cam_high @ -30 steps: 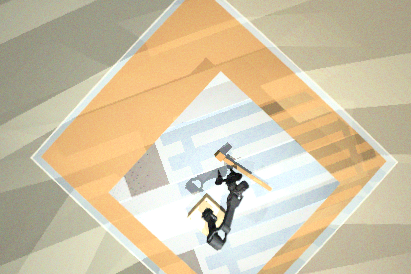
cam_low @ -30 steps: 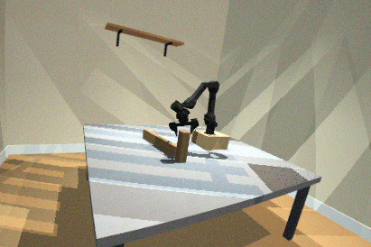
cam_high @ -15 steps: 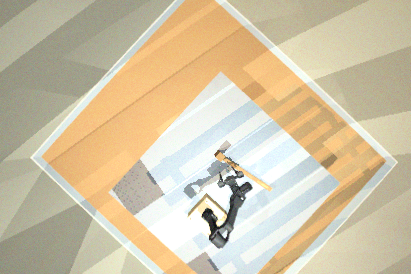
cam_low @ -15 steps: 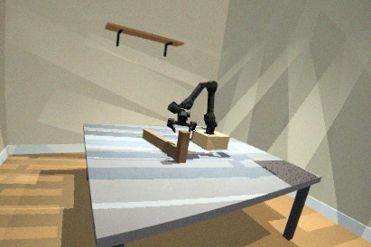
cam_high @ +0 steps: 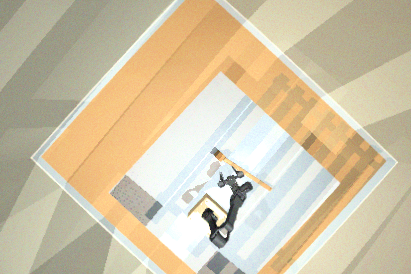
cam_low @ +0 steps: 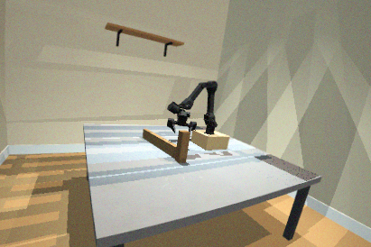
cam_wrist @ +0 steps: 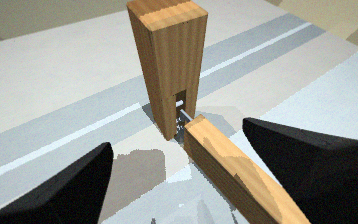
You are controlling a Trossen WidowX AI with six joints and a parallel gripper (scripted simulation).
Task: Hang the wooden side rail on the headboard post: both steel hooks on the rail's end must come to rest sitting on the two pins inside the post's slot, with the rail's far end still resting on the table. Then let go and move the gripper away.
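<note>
Right now my gripper tip is 50 mm short of the headboard post, 80 mm to the right of it and 50 mm above it.
</note>
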